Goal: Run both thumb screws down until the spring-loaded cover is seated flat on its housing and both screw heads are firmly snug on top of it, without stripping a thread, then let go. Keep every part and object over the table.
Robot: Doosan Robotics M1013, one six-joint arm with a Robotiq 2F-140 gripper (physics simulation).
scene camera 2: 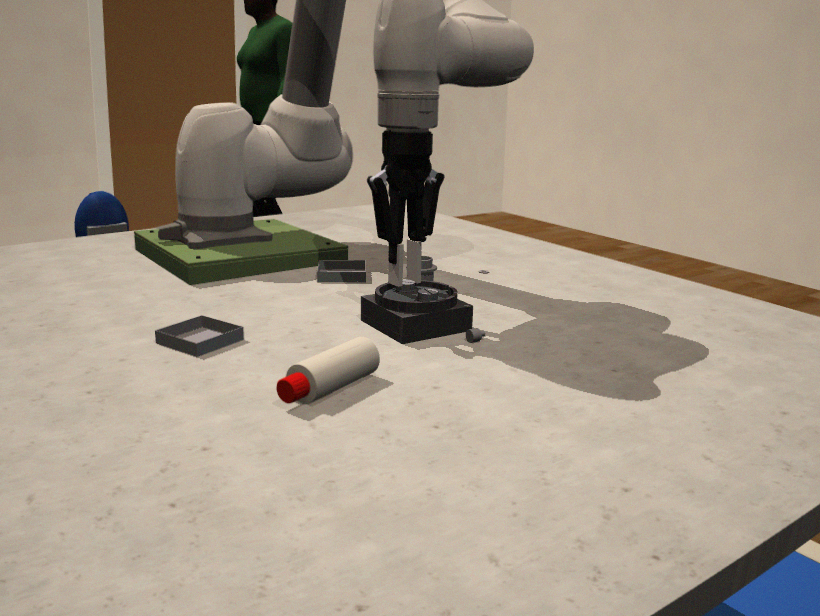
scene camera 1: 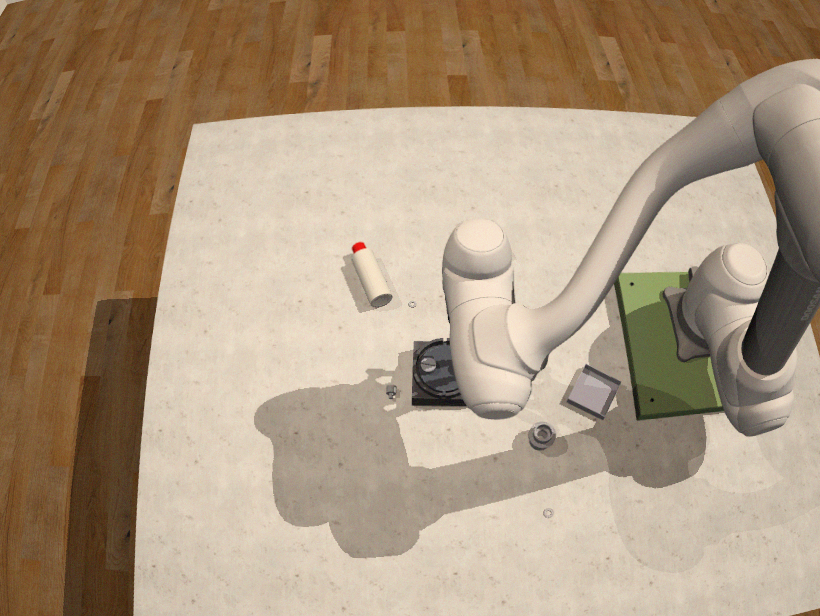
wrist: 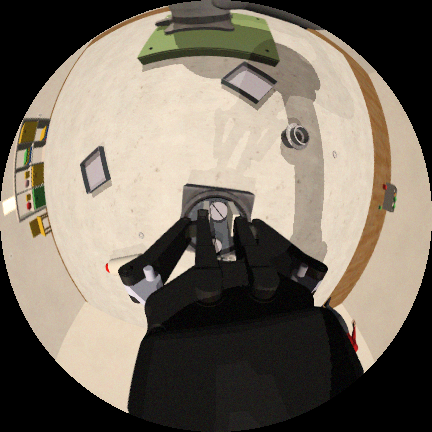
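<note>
The dark square housing stands on the table with the round cover on it. One slotted thumb screw shows on the side away from the robot base, free of the fingers. My gripper points down and is shut on the other thumb screw, whose slotted head shows between the fingertips in the wrist view. The arm hides the gripper and this screw in scene camera 1. The cover's exact seating and the thread depth cannot be told.
A small grey part lies beside the housing. A white bottle lies nearby. A grey tray, a second tray and a round stepped part also stand on the table.
</note>
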